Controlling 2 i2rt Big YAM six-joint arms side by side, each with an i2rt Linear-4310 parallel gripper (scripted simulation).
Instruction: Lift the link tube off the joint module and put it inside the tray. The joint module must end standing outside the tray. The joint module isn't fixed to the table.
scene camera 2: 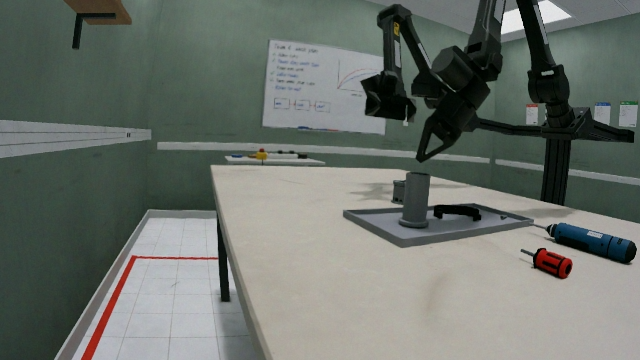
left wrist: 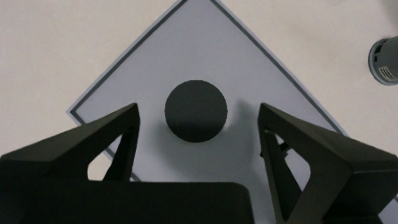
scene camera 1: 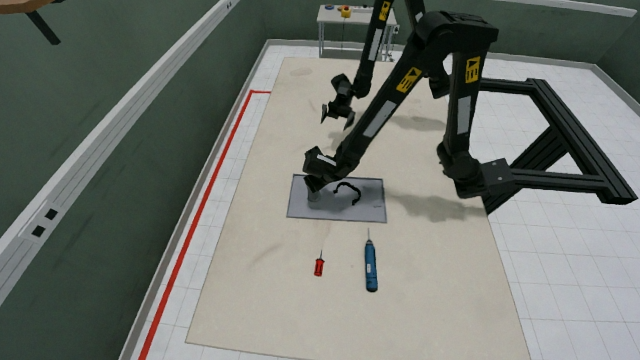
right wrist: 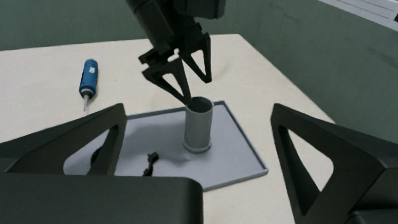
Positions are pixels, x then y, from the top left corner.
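A tray is visible in scene camera 2 (373, 220), the left wrist view (221, 47), scene camera 1 and the right wrist view. On the tray, (right wrist: 232, 154) and (scene camera 1: 301, 186) are the same spot.
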